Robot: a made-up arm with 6 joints. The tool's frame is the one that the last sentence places.
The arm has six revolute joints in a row. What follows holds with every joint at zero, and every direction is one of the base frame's. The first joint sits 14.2 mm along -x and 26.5 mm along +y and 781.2 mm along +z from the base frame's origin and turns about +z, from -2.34 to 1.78 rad. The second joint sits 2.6 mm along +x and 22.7 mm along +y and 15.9 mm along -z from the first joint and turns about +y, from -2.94 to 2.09 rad. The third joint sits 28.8 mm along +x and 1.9 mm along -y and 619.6 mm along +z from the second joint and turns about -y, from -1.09 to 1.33 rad. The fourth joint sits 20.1 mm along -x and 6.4 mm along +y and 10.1 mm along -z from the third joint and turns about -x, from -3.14 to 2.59 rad. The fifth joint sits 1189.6 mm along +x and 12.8 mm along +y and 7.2 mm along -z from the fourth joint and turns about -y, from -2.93 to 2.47 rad. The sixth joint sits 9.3 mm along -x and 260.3 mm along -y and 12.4 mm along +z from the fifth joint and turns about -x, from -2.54 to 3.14 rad. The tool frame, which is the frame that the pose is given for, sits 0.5 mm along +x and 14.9 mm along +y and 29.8 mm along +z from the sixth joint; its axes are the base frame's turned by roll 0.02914, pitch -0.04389 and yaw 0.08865 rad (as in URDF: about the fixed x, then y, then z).
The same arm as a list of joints. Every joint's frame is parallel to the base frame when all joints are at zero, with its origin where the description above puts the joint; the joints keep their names.
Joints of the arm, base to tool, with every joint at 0 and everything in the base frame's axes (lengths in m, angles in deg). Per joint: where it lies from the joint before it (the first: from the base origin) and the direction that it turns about. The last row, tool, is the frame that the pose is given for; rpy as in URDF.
joint 1: origin -0.0142 0.0265 0.7812 axis +z
joint 2: origin 0.0026 0.0227 -0.0159 axis +y
joint 3: origin 0.0288 -0.0019 0.6196 axis -y
joint 4: origin -0.0201 0.0064 -0.0101 axis -x
joint 5: origin 1.1896 0.0128 -0.0072 axis -y
joint 6: origin -0.0093 -0.2603 0.0124 axis -x
tool: origin 0.0005 0.0149 0.0298 rpy 1.67 -2.51 5.08
Joint limits (deg, base to tool): -134.07..101.99 -168.45..119.75 -62.45..76.2 -179.91..148.4 -167.88..141.52 -145.53..179.91

